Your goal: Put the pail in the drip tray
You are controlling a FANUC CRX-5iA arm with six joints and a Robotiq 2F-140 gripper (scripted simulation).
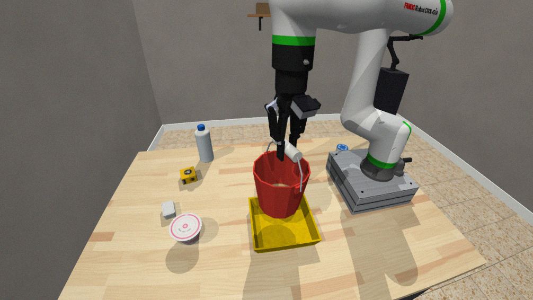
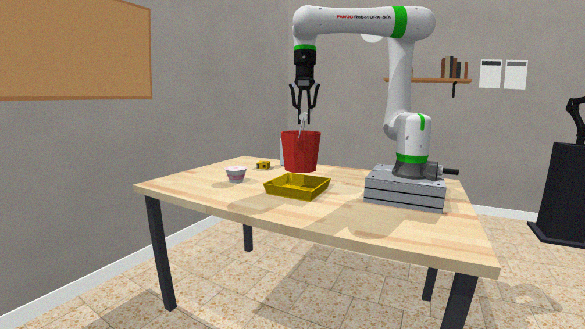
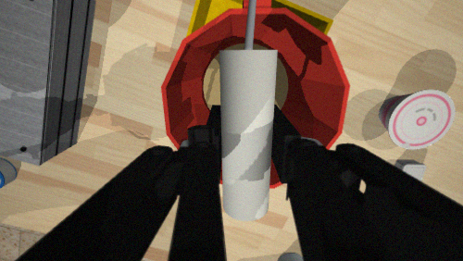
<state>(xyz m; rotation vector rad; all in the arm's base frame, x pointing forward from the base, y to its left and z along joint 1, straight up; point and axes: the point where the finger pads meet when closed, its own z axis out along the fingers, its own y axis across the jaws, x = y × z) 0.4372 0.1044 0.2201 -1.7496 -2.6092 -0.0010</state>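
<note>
The red pail lies 1 cm ahead of my hand and 9 cm below it. From my hand the other things lie so: yellow drip tray (4 cm to the left, 31 cm below); pail handle (3 cm below); pink-lidded cup (33 cm ahead, 6 cm to the left, 28 cm below).
</note>
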